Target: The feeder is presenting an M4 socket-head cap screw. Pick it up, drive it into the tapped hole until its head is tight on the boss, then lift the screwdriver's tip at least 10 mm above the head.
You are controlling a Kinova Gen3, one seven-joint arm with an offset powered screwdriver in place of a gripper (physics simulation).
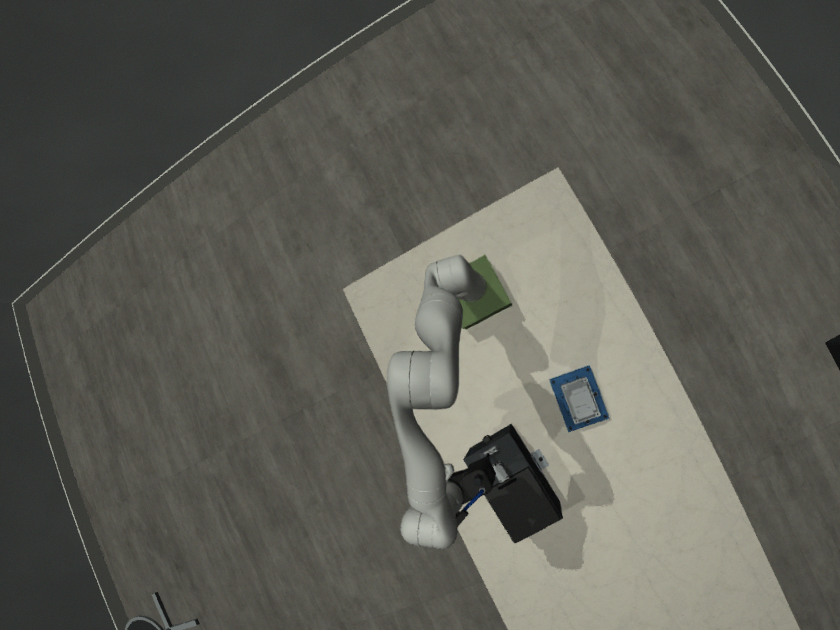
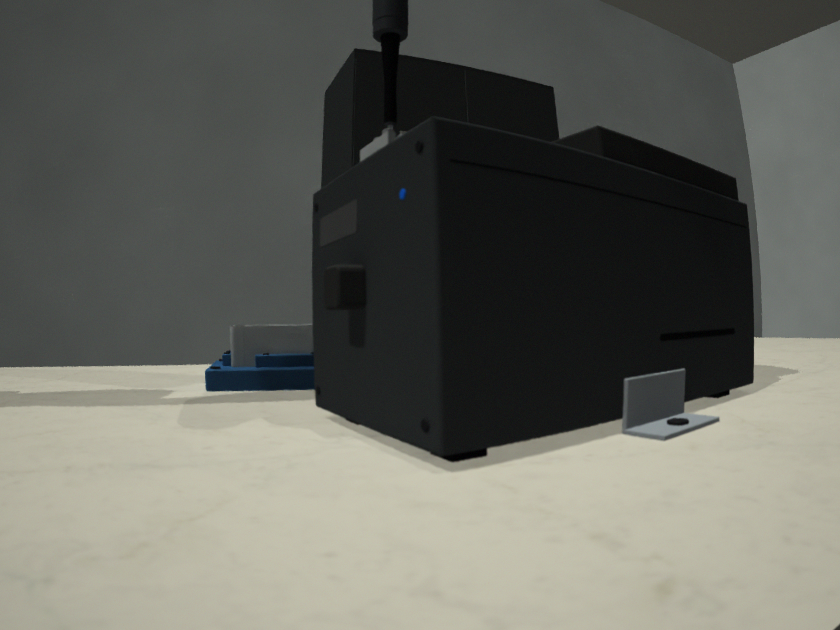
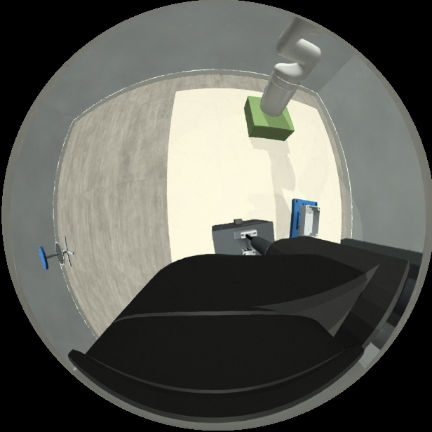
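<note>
My screwdriver [image 2: 390,124] [image 3: 247,236] points down, with its tip at the light pick-up block [image 2: 375,147] [image 3: 239,235] on top of the black feeder [image 1: 525,505] [image 2: 590,271] [image 3: 227,244]. The tip and block seem to meet; the screw cannot be made out, so I cannot tell whether it is on the tip. The light grey housing [image 1: 582,401] [image 2: 271,340] [image 3: 309,226] sits on the blue fixture plate [image 1: 560,407] [image 2: 261,379] [image 3: 294,220], apart from the feeder. The tapped hole and its boss are too small to tell.
The arm's base stands on a green block [image 1: 495,301] [image 3: 270,131] at the table's far end. A small grey bracket [image 1: 540,459] [image 2: 654,401] is beside the feeder. A dark raised box [image 2: 441,94] rises behind the screwdriver. A blue-topped stool [image 3: 44,258] stands off the table.
</note>
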